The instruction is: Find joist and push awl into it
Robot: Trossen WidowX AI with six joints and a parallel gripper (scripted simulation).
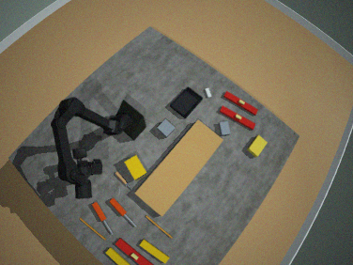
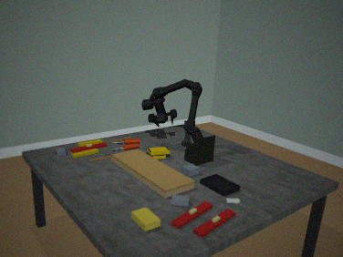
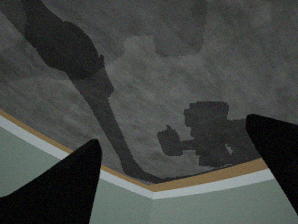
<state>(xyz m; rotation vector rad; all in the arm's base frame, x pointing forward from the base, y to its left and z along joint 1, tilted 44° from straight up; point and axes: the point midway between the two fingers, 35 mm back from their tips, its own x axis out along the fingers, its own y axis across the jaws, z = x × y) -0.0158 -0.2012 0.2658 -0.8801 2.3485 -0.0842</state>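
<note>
My gripper tip is 19 cm short of the yellow stud finder, 16 cm to the right of it and 12 cm above it. Round my gripper tip: black tray 63 cm to the left, 23 cm ahead, 12 cm below; then small white piece 76 cm to the left, 31 cm ahead, 12 cm below; then awl 20 cm ahead, 12 cm below, 6 cm to the left.
</note>
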